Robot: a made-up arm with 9 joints. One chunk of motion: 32 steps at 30 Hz.
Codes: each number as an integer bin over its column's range. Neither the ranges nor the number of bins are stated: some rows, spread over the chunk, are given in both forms.
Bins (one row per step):
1: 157 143 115 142 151 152
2: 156 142 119 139 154 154
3: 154 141 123 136 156 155
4: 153 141 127 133 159 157
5: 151 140 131 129 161 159
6: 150 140 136 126 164 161
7: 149 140 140 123 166 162
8: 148 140 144 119 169 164
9: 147 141 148 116 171 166
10: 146 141 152 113 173 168
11: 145 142 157 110 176 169
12: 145 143 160 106 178 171
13: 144 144 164 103 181 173
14: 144 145 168 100 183 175
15: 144 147 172 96 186 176
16: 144 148 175 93 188 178
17: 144 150 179 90 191 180
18: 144 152 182 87 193 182
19: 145 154 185 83 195 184
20: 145 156 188 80 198 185
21: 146 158 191 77 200 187
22: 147 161 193 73 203 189
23: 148 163 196 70 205 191
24: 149 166 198 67 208 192
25: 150 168 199 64 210 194
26: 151 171 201 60 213 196
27: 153 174 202 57 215 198
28: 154 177 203 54 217 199
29: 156 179 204 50 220 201
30: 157 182 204 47 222 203
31: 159 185 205 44 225 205
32: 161 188 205 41 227 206
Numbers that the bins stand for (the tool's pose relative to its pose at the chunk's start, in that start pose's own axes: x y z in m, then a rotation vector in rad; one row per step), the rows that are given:
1: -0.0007 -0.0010 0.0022 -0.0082 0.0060 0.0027
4: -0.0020 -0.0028 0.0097 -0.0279 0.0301 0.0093
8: -0.0036 -0.0037 0.0204 -0.0587 0.0603 0.0187
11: -0.0045 -0.0019 0.0285 -0.0784 0.0815 0.0253
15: -0.0048 0.0026 0.0379 -0.1092 0.1116 0.0347
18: -0.0048 0.0071 0.0442 -0.1289 0.1328 0.0427
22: -0.0039 0.0152 0.0511 -0.1597 0.1630 0.0520
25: -0.0029 0.0215 0.0549 -0.1795 0.1841 0.0587
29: -0.0011 0.0315 0.0580 -0.2102 0.2143 0.0680
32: 0.0005 0.0396 0.0586 -0.2300 0.2355 0.0747
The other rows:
2: -0.0011 -0.0019 0.0047 -0.0147 0.0150 0.0053
3: -0.0017 -0.0028 0.0072 -0.0213 0.0211 0.0067
5: -0.0026 -0.0037 0.0122 -0.0367 0.0362 0.0120
6: -0.0029 -0.0037 0.0153 -0.0433 0.0452 0.0147
7: -0.0033 -0.0037 0.0178 -0.0499 0.0513 0.0160
9: -0.0039 -0.0028 0.0229 -0.0653 0.0664 0.0213
10: -0.0042 -0.0028 0.0254 -0.0718 0.0724 0.0240
12: -0.0045 -0.0010 0.0304 -0.0872 0.0875 0.0280
13: -0.0048 -0.0001 0.0329 -0.0938 0.0965 0.0307
14: -0.0048 0.0008 0.0354 -0.1004 0.1026 0.0333
16: -0.0048 0.0035 0.0398 -0.1158 0.1177 0.0373
17: -0.0048 0.0053 0.0423 -0.1224 0.1267 0.0400
19: -0.0045 0.0089 0.0461 -0.1377 0.1388 0.0453
20: -0.0045 0.0107 0.0480 -0.1443 0.1479 0.0467
21: -0.0042 0.0125 0.0498 -0.1509 0.1539 0.0493
23: -0.0036 0.0170 0.0530 -0.1663 0.1690 0.0547
24: -0.0033 0.0197 0.0542 -0.1729 0.1781 0.0560
26: -0.0026 0.0242 0.0561 -0.1882 0.1932 0.0613
27: -0.0020 0.0269 0.0567 -0.1948 0.1992 0.0640
28: -0.0017 0.0296 0.0574 -0.2014 0.2053 0.0653
30: -0.0007 0.0342 0.0580 -0.2168 0.2204 0.0707
31: -0.0001 0.0369 0.0586 -0.2234 0.2294 0.0733

